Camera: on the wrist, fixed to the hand. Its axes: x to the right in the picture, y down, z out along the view.
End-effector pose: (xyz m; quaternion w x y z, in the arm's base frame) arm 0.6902 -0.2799 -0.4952 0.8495 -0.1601 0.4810 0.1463
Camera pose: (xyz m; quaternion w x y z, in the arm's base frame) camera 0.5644 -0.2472 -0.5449 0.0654 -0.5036 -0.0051 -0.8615
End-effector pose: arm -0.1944 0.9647 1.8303 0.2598 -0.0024 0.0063 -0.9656
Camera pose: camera -0.1377 0.8989 1.7215 0.9497 -0.1626 -0.0469 0.2636
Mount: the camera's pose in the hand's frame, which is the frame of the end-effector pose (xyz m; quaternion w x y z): -0.0162 0.0868 -0.1076 0.0077 -0.0037 0.1758 -0.9844
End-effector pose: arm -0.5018 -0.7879 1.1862 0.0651 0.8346 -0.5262 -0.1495
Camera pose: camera -0.5486 -0.8166 1.3141 0.0511 -0.5504 -0.8295 -0.0795
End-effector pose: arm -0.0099 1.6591 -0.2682 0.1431 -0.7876 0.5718 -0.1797
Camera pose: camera -0.1362 1.6459 -0.2113 0.2792 0.5379 0.7451 0.2786
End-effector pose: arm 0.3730 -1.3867 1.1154 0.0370 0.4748 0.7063 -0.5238
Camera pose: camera 0.4913 -1.3135 1.1114 0.6377 0.5997 -0.4813 -0.0456
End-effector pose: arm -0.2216 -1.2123 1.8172 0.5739 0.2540 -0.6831 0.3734
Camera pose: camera -0.2215 -1.0760 1.7892 0.4930 0.6066 0.3443 -0.5200
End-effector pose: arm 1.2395 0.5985 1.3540 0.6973 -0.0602 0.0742 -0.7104
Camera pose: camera 1.3047 0.6156 1.2322 0.7072 -0.0488 -0.0665 0.7022
